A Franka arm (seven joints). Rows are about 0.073 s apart.
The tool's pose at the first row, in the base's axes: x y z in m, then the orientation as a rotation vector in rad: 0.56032 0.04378 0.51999 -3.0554 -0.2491 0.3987
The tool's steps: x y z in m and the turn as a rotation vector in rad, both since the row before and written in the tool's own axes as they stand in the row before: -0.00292 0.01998 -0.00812 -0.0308 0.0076 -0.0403; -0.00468 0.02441 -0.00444 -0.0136 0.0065 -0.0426; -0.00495 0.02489 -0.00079 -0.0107 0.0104 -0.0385; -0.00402 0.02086 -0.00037 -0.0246 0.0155 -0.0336; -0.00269 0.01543 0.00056 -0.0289 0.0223 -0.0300; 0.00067 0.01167 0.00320 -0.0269 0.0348 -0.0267
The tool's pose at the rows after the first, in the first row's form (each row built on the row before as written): 0.56269 0.02337 0.52716 -3.0757 -0.3189 0.3845; 0.56420 -0.00148 0.53136 -3.0769 -0.3877 0.3723; 0.56576 -0.02681 0.53210 -3.0754 -0.4493 0.3541; 0.56795 -0.04794 0.53239 3.0786 0.5064 -0.3252; 0.57024 -0.06344 0.53195 3.0527 0.5534 -0.2816; 0.57440 -0.07432 0.52861 3.0317 0.5952 -0.2203
